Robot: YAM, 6 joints.
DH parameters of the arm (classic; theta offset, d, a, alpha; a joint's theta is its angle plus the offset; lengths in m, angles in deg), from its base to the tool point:
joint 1: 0 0.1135 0.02 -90
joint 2: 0 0 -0.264 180
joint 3: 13.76 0 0.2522 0
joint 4: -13.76 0 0.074 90
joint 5: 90 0 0 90
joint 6: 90 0.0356 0 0
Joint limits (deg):
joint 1: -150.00..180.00
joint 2: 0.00..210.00
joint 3: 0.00..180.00
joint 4: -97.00..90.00
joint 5: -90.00..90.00
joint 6: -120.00..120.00
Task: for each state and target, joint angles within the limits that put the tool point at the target. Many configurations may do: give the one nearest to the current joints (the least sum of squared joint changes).
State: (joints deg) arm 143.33 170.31 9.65 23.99 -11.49 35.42
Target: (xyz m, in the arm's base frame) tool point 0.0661 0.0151 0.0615
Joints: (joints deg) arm 180.00 179.22 0.00 -4.95 25.10 35.42
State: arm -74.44 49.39 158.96 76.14 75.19 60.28
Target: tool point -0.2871 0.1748 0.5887
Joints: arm -36.69 53.31 156.66 51.24 61.79 60.28
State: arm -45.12 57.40 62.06 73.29 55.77 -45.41
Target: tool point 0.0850 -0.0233 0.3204
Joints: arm 2.27 29.97 13.12 82.10 48.48 -45.41
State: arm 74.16 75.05 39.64 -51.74 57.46 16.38
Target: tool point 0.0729 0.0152 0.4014
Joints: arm 38.11 35.16 64.69 -54.67 68.12 16.38
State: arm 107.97 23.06 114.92 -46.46 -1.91 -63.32
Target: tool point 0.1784 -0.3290 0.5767
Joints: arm 118.53 37.17 151.88 -10.43 -0.64 -63.32
